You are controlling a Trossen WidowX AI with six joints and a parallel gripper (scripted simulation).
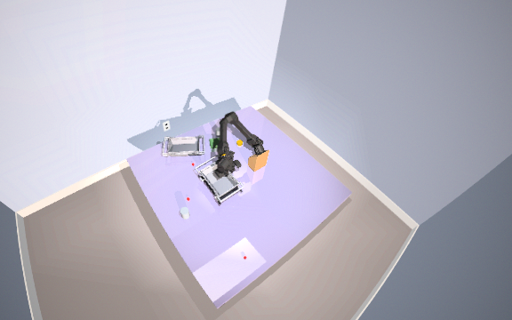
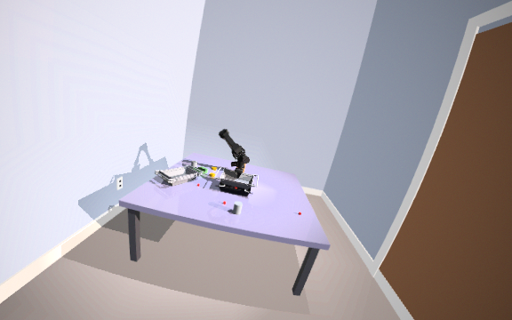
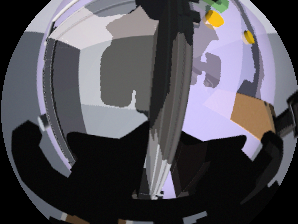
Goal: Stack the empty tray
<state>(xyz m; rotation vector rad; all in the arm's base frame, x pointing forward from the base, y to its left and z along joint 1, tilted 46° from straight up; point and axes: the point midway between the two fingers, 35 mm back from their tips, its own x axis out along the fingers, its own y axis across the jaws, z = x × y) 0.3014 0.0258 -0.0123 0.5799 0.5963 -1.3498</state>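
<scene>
My gripper tip is 70 mm short of the grey tray and 30 mm below it. From my gripper tip the other things lie so: green block (130 mm behind, 380 mm to the right, 70 mm below).
</scene>
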